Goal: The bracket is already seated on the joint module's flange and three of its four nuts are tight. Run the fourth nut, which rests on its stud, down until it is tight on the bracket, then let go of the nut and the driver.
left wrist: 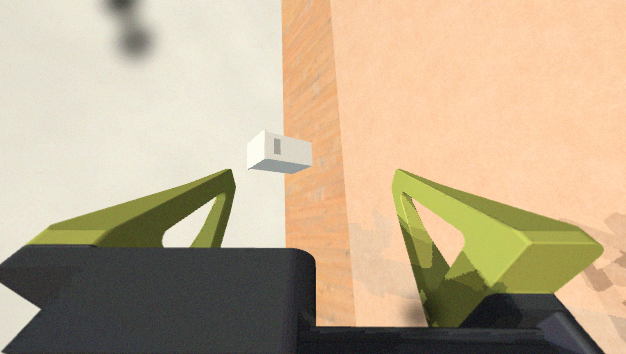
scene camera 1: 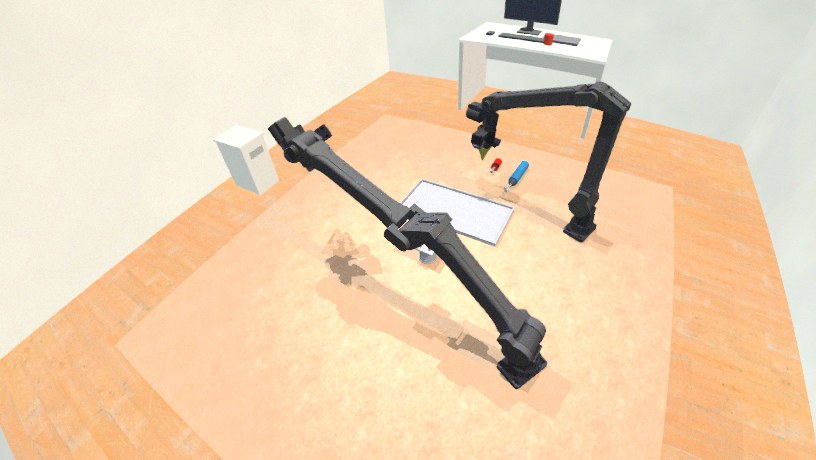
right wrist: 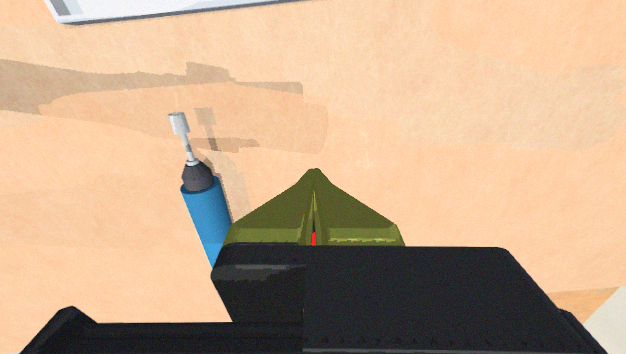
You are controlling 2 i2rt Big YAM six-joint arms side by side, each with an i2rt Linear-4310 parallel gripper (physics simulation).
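Places are measured from the left arm's base along level axes (x back, y down, z right), in metres.
Where they show: left gripper, fingertip midpoint: [left wrist: 313, 177]; right gripper, fingertip midpoint: [scene camera 1: 482, 160] [right wrist: 313, 177]; left arm's base at its link origin: [scene camera 1: 521, 365]; right arm's base at its link origin: [scene camera 1: 579, 229].
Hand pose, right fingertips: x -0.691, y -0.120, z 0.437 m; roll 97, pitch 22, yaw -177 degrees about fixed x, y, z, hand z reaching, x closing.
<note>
Each offset is from my right fingertips to the top centre of the thing. "spot": to the spot under its first point.
The joint module @(dx +0.214, dy +0.046, dz -0.425 m) [scene camera 1: 426, 257] is a small grey cylinder largely hidden behind my left arm in the scene view; the bracket, studs and nuts cannot be made out. A blue driver @(spot: dx +0.078, dy +0.081, dz +0.154 m) [scene camera 1: 519, 172] [right wrist: 206, 217] with a dark collar and silver socket lies on the mat. A shorter red driver @(dx -0.039, dy +0.086, dz +0.120 m) [scene camera 1: 496, 165] [right wrist: 314, 239] lies beside it, mostly hidden by my right gripper in the right wrist view. My right gripper [scene camera 1: 484, 158] [right wrist: 313, 177] is shut and empty, above the mat near the red driver. My left gripper [left wrist: 313, 177] is open and empty, raised far from the drivers.
A shallow white tray @(dx +0.075, dy +0.104, dz -0.200 m) [scene camera 1: 505, 226] [right wrist: 150, 14] with a grey rim lies between the drivers and the joint module. My left arm stretches above the module. A white box [scene camera 1: 242, 160] [left wrist: 287, 152] stands by the wall. A white desk [scene camera 1: 594, 52] stands at the back.
</note>
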